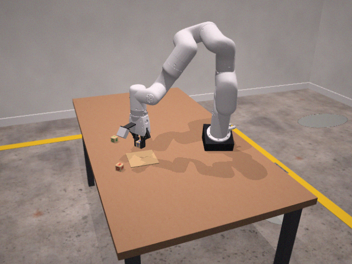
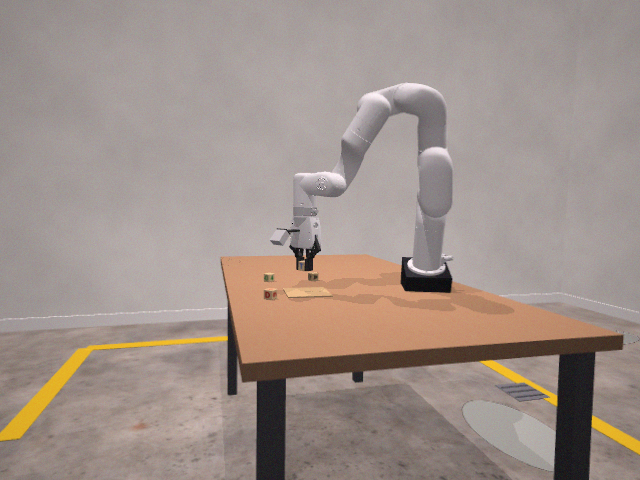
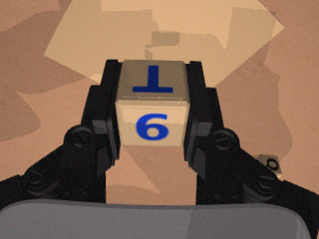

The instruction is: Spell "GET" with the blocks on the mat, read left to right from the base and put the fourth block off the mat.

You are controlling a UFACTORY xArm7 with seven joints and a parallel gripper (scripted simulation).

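My gripper is now 9 cm above the tan mat, 1 cm to the left of it and 1 cm past it. From my hand the other things lie so: green-lettered block: 24 cm to the right, 8 cm below, 8 cm ahead; black-lettered block: 23 cm to the right, 9 cm behind, 8 cm below; red-lettered block: 12 cm ahead, 8 cm below, 5 cm to the left.
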